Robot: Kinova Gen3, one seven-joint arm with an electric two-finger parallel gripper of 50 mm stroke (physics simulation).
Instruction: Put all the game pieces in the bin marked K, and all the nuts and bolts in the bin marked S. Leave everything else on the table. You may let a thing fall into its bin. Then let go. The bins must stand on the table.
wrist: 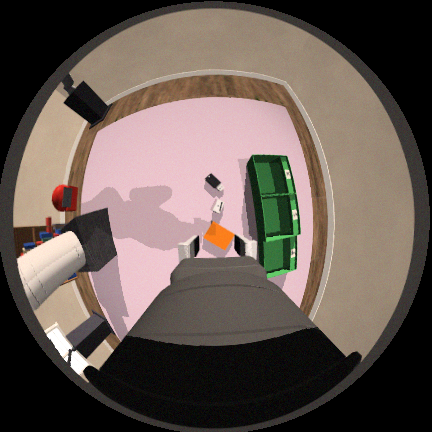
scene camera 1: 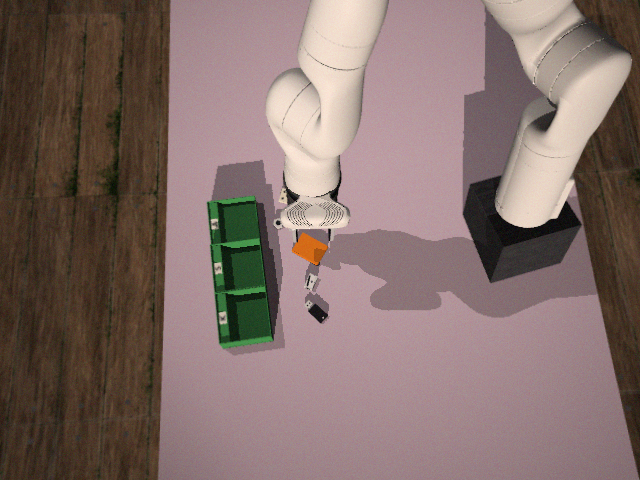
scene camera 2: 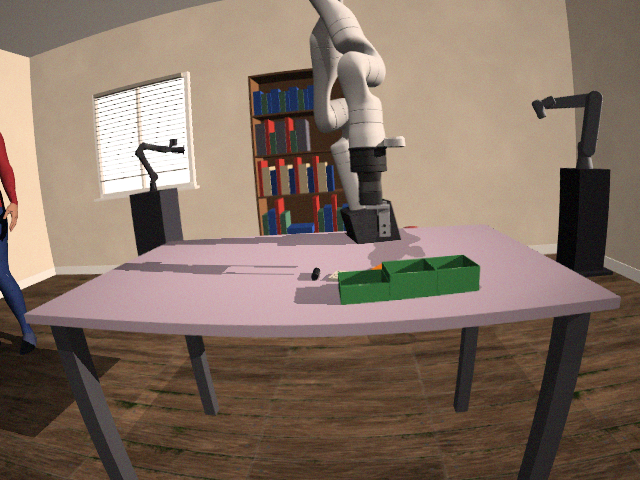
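Where they show: gripper, fingertip midpoint: (wrist: 216,242) (scene camera 1: 313,235) (scene camera 2: 383,233); arm's base, link origin: (wrist: 74,248) (scene camera 1: 524,203).
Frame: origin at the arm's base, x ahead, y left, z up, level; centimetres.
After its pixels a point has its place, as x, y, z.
Note:
My gripper (scene camera 1: 313,238) {34.1, 3.7, -2.0} (scene camera 2: 383,227) {34.1, 3.7, -2.0} (wrist: 216,242) {34.1, 3.7, -2.0} is open and empty, above the table beside the orange block. A cream domino (scene camera 1: 283,196) {39.2, -6.4, -9.4} is mostly hidden by the arm in scene camera 1. A small nut (scene camera 1: 278,222) {40.1, -1.4, -9.2} lies between the bins and the gripper. The joined green bins (scene camera 1: 245,343) {45.7, 19.8, -8.4} (scene camera 2: 413,283) {51.0, 7.7, -7.4} (wrist: 254,200) {42.1, 10.6, -8.8} stand on the table, with three compartments. The middle bin's label (scene camera 1: 217,268) {50.1, 7.7, -5.9} looks like S; the end labels are too small to read surely. No pieces show inside the bins in scene camera 1.
An orange block (scene camera 1: 309,248) {34.8, 3.6, -9.1} (scene camera 2: 377,267) {34.7, 2.1, -9.1} (wrist: 219,236) {34.9, 3.4, -9.1} lies by the fingers. A small white piece with dark marks (scene camera 1: 311,282) {34.6, 9.7, -9.0} (wrist: 218,206) {34.8, 9.4, -9.0} and a black USB stick (scene camera 1: 316,312) {33.9, 14.9, -9.3} (scene camera 2: 315,273) (wrist: 213,181) {33.8, 14.6, -9.4} lie farther along. The arm's black base (scene camera 1: 537,248) {-1.8, 7.0, -2.0} (wrist: 100,242) {6.3, 1.5, -5.2} stands across the table.

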